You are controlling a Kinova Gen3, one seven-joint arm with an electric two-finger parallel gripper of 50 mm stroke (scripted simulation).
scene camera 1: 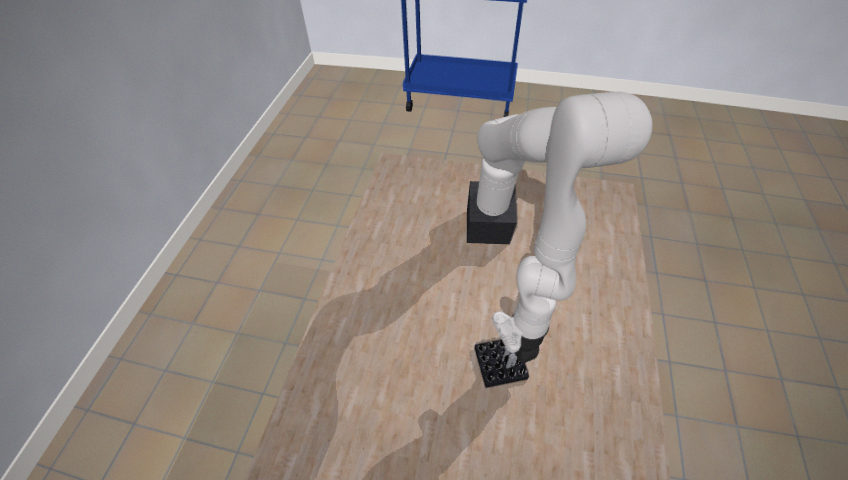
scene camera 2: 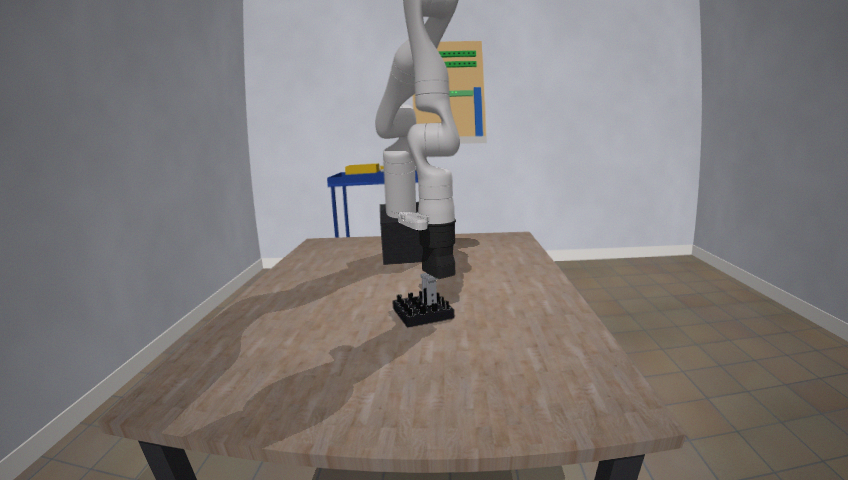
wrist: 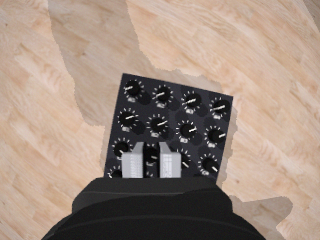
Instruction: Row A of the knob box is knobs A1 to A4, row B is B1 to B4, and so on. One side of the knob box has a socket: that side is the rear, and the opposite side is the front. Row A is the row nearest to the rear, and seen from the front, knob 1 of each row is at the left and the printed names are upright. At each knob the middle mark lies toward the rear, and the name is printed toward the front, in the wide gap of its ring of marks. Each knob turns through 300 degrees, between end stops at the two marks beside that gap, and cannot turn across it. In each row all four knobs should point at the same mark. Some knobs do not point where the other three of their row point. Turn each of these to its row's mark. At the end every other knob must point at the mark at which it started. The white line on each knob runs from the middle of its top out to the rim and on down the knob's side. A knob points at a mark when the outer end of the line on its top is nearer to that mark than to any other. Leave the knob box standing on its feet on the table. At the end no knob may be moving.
Labels:
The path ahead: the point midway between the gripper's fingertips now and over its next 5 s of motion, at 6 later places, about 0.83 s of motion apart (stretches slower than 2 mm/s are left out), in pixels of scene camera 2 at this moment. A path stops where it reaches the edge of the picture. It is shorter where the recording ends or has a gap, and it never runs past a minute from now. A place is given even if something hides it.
My gripper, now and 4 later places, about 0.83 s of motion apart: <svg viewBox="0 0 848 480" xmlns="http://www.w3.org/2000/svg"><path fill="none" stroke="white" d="M429 302L429 300L429 288L425 275L424 241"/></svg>

